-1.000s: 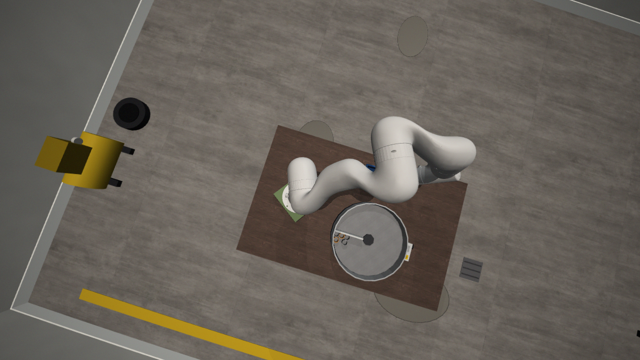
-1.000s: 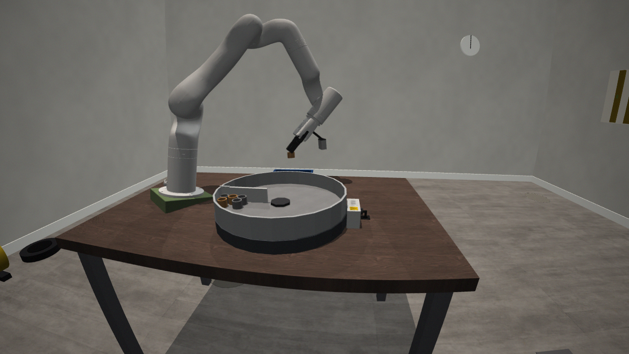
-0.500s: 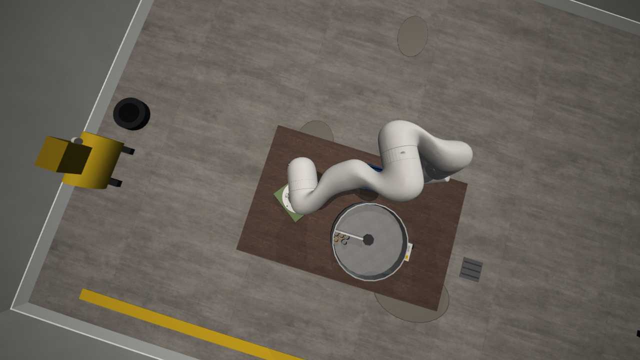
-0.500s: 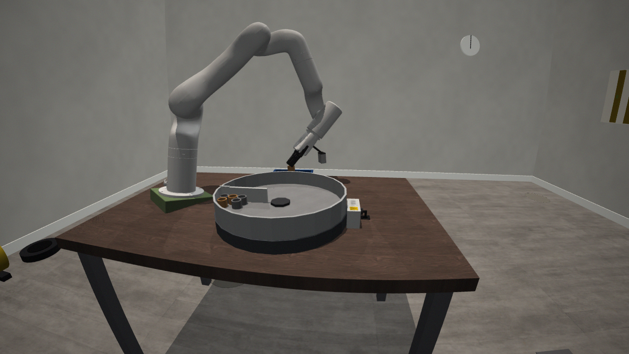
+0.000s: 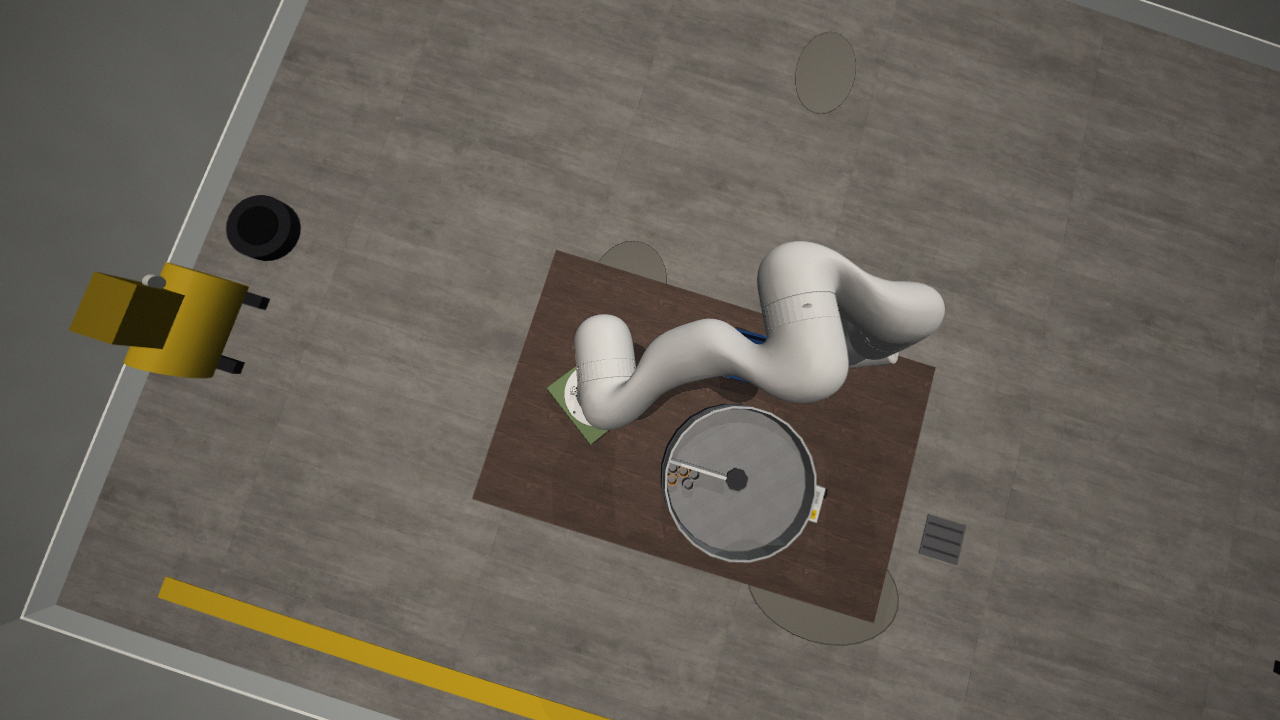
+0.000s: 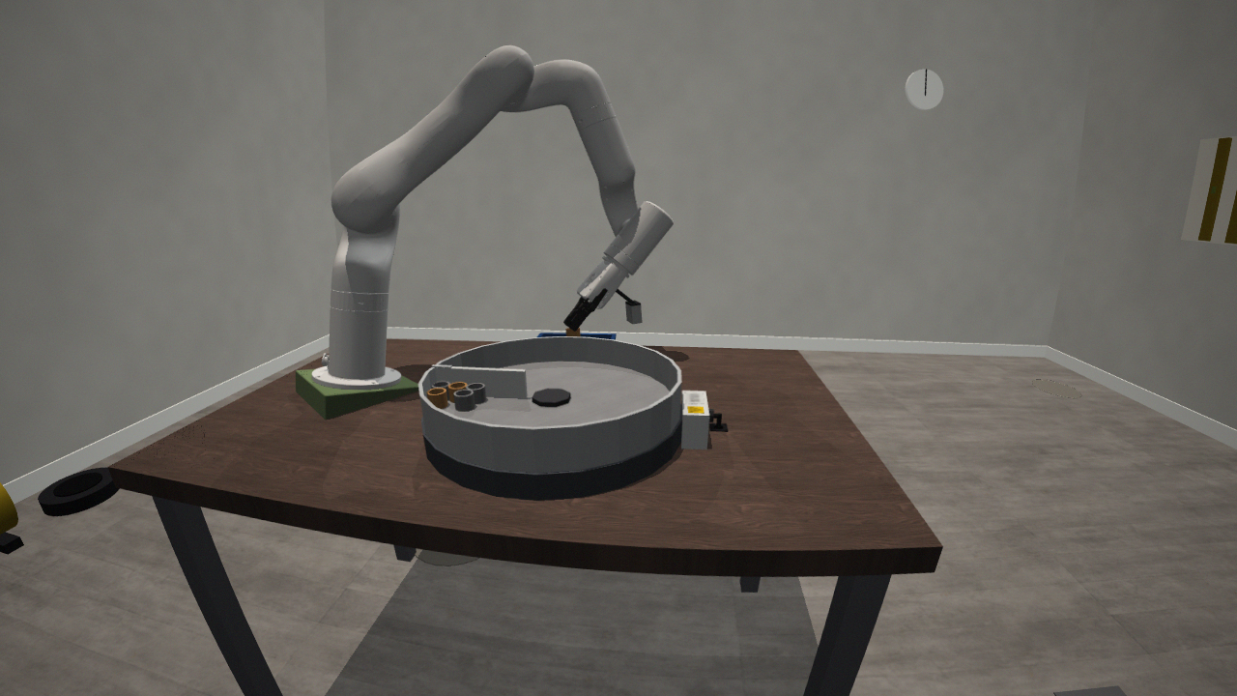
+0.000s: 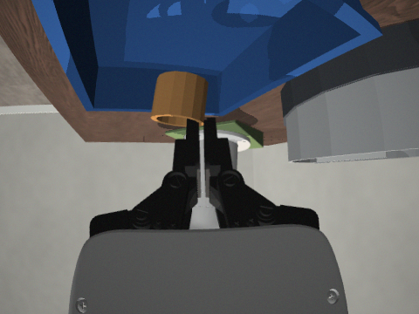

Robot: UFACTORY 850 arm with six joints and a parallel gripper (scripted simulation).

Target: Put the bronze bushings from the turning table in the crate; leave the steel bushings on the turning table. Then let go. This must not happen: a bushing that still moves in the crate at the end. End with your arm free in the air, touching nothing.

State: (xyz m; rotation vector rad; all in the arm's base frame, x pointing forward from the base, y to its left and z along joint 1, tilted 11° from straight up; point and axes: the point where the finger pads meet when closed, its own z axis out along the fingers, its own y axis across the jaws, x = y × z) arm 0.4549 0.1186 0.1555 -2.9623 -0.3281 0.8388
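Right now my hand is 10 mm to the right of the blue crate and 80 mm above it. Also, from my hand: grey turning table 40 mm behind, 340 mm to the right, 50 mm below.
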